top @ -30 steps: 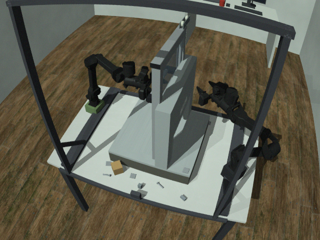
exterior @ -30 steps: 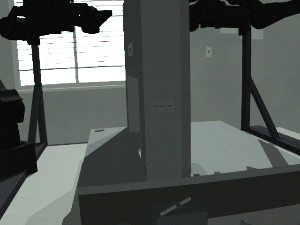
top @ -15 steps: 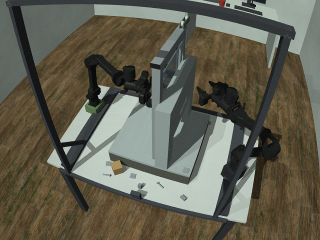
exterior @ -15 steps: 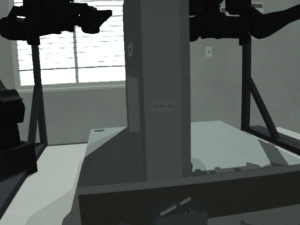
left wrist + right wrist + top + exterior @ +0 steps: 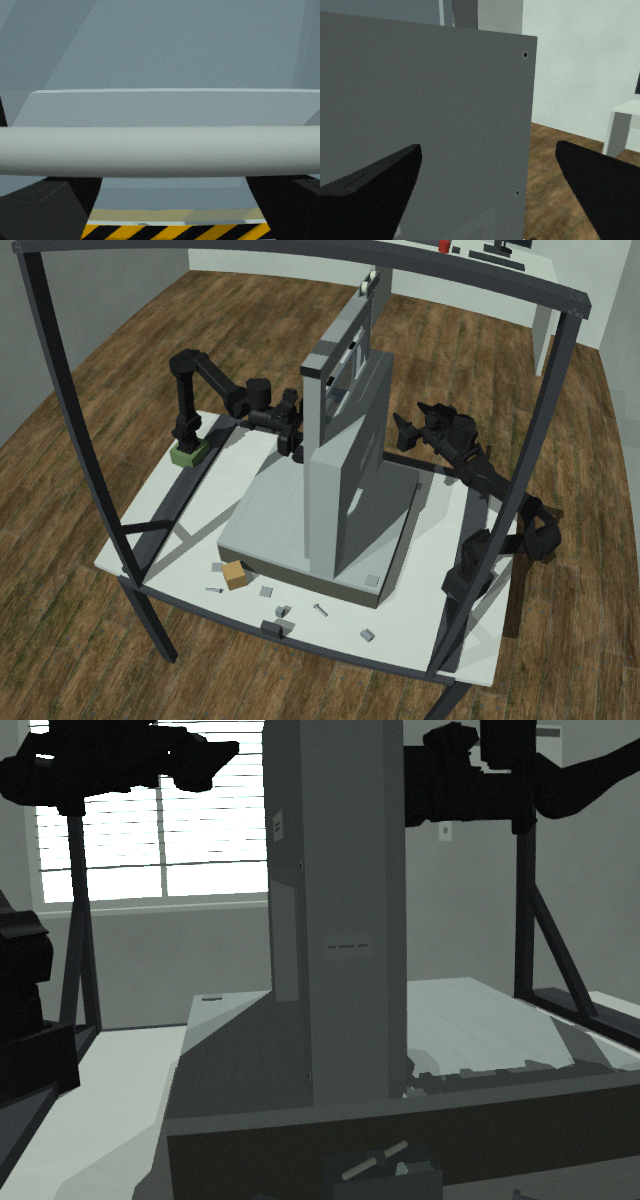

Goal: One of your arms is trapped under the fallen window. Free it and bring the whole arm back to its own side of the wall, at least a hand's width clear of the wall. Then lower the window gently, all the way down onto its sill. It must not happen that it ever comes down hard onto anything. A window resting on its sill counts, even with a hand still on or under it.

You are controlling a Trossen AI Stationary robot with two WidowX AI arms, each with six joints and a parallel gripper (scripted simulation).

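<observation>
My left hand is 60 mm below the window sash, 30 mm to the left of it and 10 mm short of it. Round my left hand: box (340 mm below, 300 mm behind, 70 mm to the left).
</observation>
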